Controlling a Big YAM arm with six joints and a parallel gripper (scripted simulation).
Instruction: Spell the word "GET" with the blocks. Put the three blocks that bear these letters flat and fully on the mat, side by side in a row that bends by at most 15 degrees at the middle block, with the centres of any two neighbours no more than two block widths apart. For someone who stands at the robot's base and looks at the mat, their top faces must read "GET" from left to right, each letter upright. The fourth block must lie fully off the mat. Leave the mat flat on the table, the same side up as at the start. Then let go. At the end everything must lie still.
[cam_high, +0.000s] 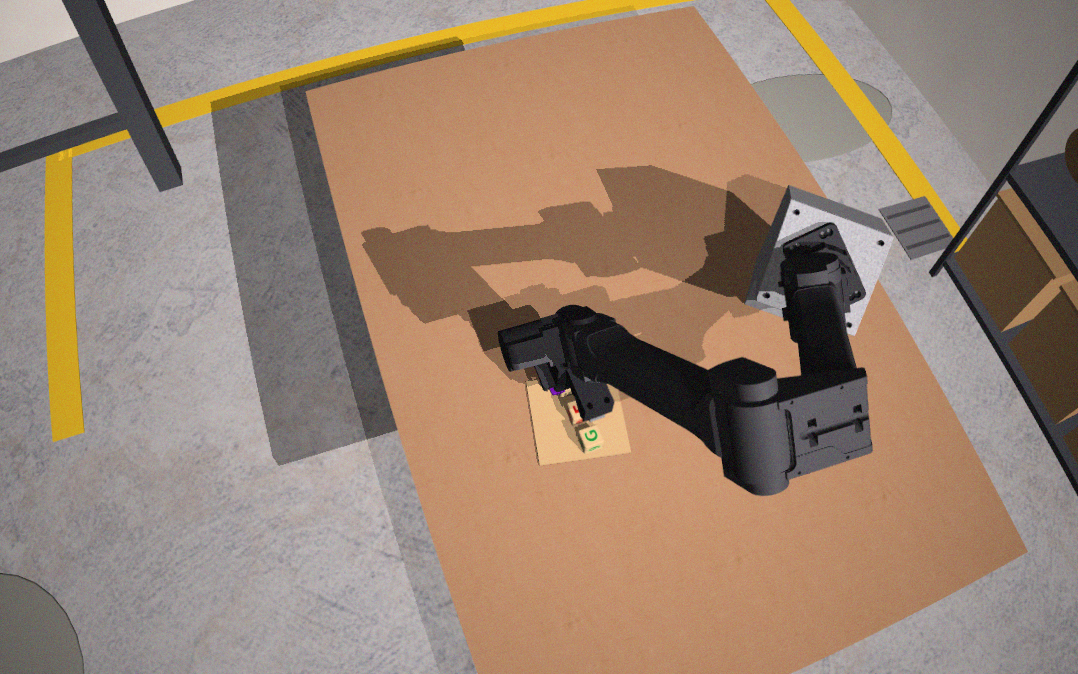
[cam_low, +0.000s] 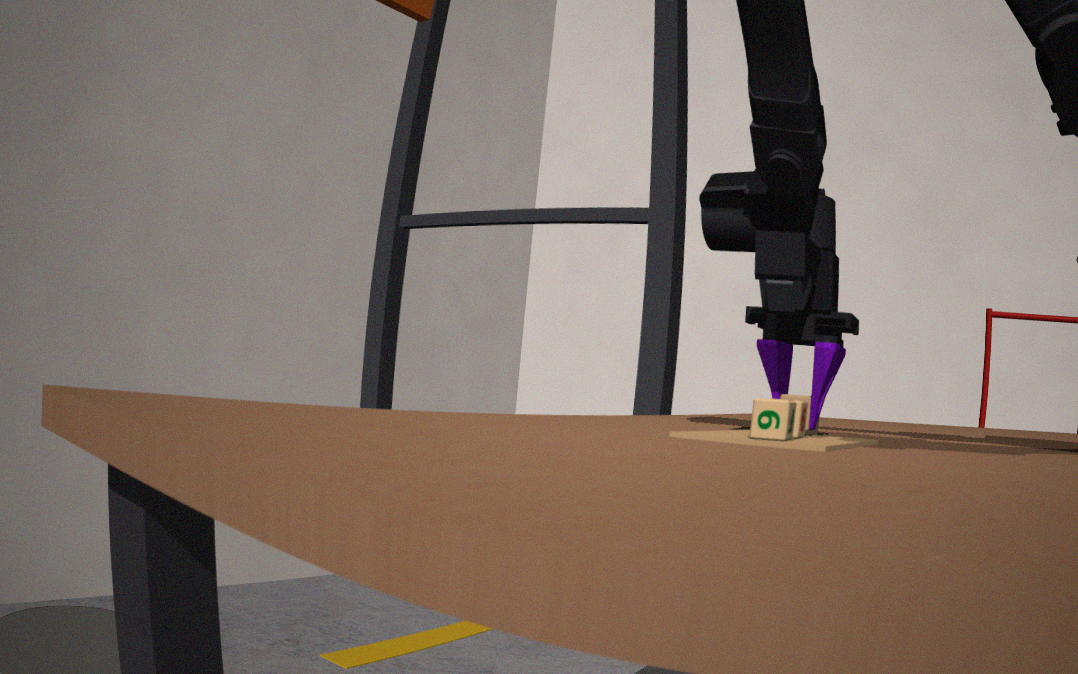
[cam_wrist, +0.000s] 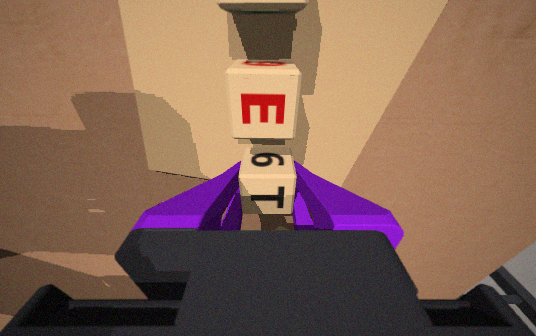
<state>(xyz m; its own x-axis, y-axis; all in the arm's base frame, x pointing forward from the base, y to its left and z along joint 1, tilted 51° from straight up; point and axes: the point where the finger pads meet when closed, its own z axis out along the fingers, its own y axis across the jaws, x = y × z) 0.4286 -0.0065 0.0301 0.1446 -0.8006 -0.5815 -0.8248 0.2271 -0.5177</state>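
Right now my hand is 50 mm to the right of the E block and 10 mm past it. The rest, counted from my hand: G block 90 mm to the left, 20 mm behind; square mat 50 mm to the left, 20 mm below, 10 mm behind.
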